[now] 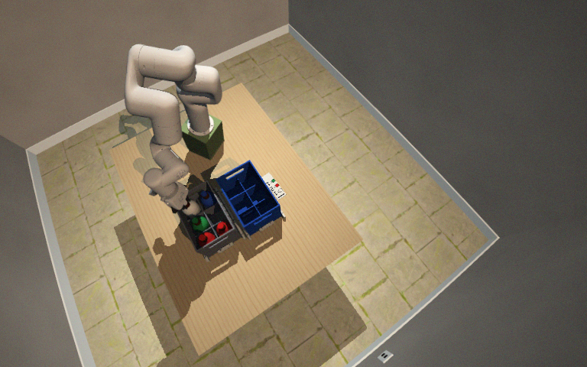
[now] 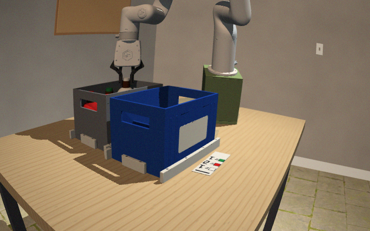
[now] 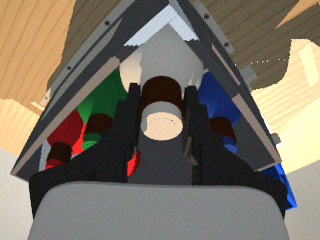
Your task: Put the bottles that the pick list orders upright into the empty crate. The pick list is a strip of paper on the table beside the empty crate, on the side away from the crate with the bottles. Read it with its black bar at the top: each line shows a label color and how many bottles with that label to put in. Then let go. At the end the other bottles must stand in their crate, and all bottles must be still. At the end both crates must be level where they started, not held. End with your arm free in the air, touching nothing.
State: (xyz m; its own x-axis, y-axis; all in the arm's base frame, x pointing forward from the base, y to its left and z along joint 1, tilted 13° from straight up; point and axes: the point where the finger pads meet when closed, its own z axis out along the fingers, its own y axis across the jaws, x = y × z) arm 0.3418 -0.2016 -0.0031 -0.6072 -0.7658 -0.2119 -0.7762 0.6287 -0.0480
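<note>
The white-label bottle is 7 cm below my hand. From my hand the other things lie so: grey crate (8 cm ahead, 5 cm to the left, 10 cm below); then green-label bottle (9 cm ahead, 1 cm to the left, 10 cm below); then blue-label bottle (1 cm behind, 9 cm to the left, 10 cm below).
</note>
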